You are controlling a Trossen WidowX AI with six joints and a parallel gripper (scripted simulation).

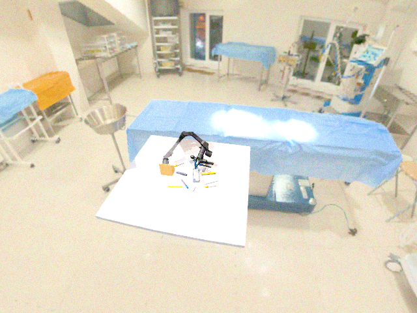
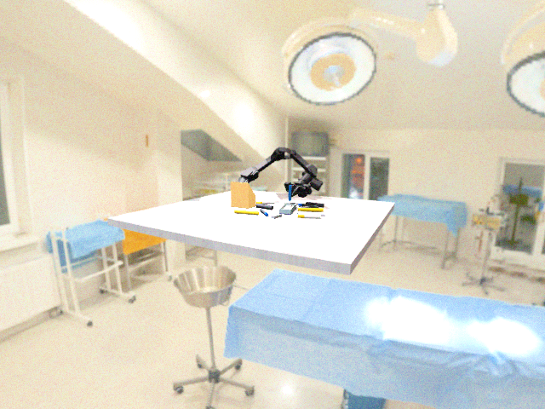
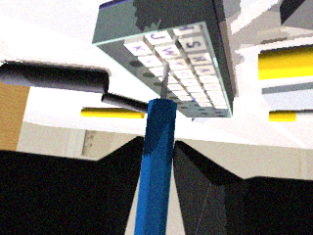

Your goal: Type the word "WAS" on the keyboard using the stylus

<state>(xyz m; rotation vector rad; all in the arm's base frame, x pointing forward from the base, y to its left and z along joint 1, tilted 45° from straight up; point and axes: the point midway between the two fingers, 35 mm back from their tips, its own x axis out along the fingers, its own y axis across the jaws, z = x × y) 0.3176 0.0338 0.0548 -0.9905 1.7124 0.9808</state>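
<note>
Now: gripper tip 10 cm to the left of the E key, 6 cm above it and 1 cm past it. From my gripper tip the other things lie so: stylus (1 cm below); stylus tip (5 cm below).
</note>
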